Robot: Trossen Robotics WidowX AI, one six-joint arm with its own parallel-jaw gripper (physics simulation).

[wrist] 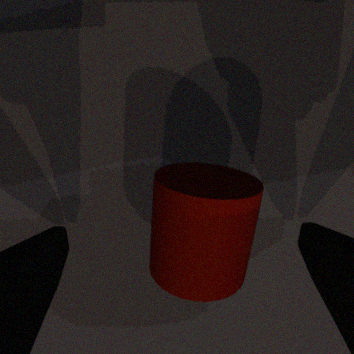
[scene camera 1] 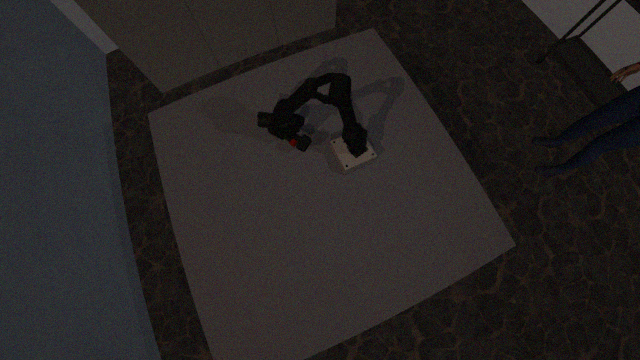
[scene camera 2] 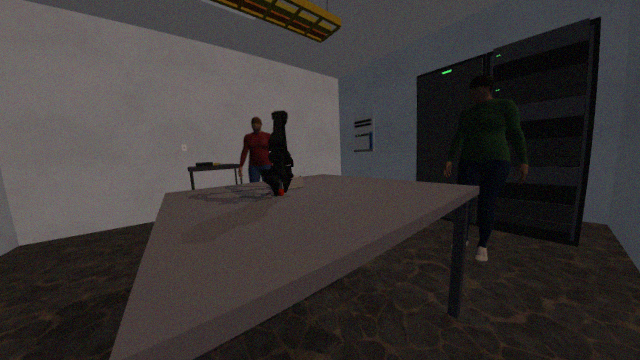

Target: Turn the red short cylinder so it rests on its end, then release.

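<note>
The red short cylinder (scene camera 1: 293,143) (scene camera 2: 281,192) (wrist: 201,245) is on the table (scene camera 1: 300,225) (scene camera 2: 320,220). In the wrist view it appears to lie on its side, with one dark round end toward the top of the picture and its lit curved side showing. My gripper (scene camera 1: 292,139) (scene camera 2: 281,188) (wrist: 185,236) is open and low over the table. In the wrist view its two black fingertips stand on either side of the cylinder, with a gap on each side, wider on the left. The arm hides part of the cylinder in scene camera 1.
The arm's pale base plate (scene camera 1: 346,161) sits on the table near the cylinder. A person in green (scene camera 2: 490,130) stands beyond the table's far side, and a person in red (scene camera 2: 256,145) stands behind the arm. A small side table (scene camera 2: 215,168) stands near the wall.
</note>
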